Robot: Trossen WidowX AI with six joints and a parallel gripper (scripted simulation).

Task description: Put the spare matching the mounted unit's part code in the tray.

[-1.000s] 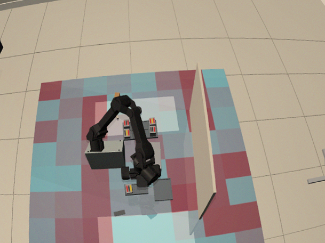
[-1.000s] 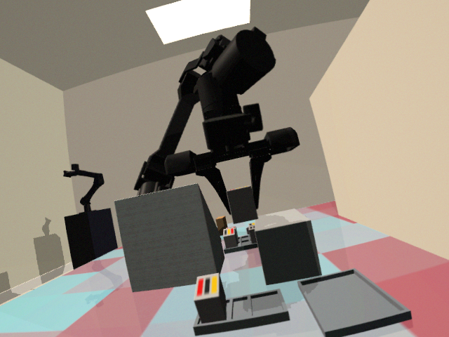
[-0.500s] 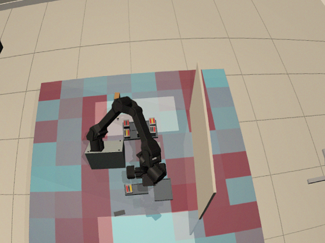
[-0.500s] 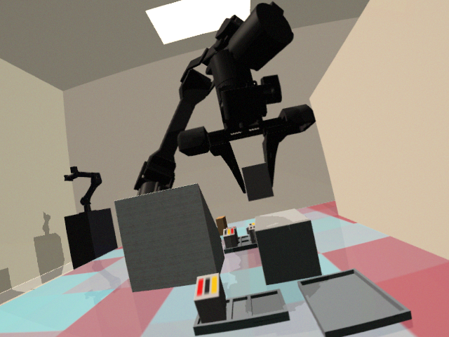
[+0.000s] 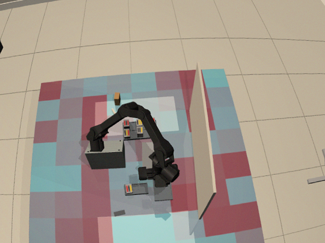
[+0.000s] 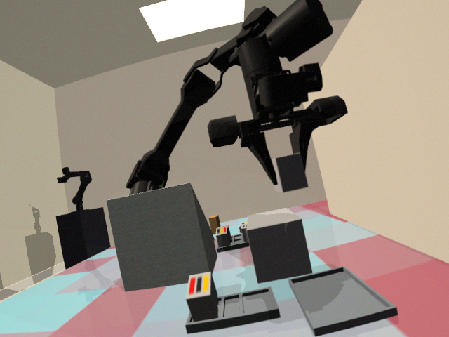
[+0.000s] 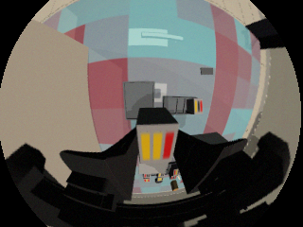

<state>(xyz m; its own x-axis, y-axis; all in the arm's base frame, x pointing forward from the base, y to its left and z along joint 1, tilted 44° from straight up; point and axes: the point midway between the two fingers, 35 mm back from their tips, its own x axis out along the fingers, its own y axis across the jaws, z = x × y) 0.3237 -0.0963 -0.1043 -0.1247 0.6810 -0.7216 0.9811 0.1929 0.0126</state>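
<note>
Right now my gripper tip is 3 cm short of the tray and 17 cm above it. Round my gripper tip: upright board (21 cm ahead, 18 cm to the left, 5 cm above).
</note>
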